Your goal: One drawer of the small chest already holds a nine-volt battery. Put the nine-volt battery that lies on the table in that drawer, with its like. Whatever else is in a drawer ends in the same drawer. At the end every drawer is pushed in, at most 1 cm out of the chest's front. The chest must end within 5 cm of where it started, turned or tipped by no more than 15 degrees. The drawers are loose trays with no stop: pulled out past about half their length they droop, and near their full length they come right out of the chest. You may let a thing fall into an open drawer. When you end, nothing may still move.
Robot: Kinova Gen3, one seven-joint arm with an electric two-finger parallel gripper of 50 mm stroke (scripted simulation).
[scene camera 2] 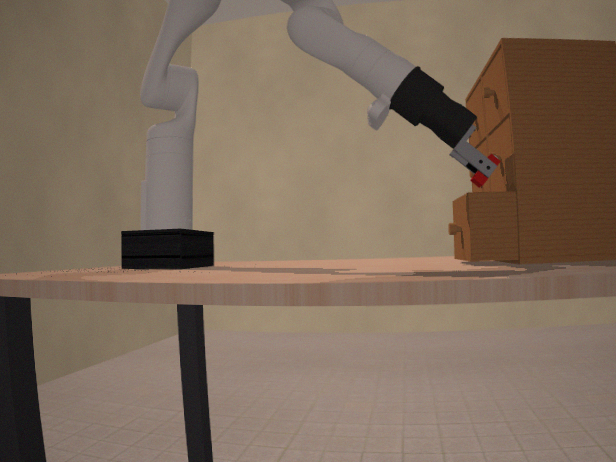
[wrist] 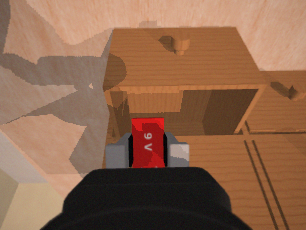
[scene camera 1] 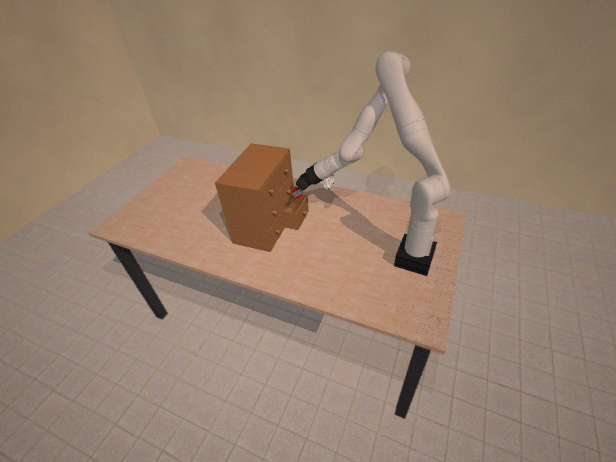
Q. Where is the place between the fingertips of my gripper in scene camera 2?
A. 490, 173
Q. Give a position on a drawer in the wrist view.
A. At 149, 73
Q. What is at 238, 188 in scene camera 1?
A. A brown wooden chest.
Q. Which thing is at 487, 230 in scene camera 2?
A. A drawer.
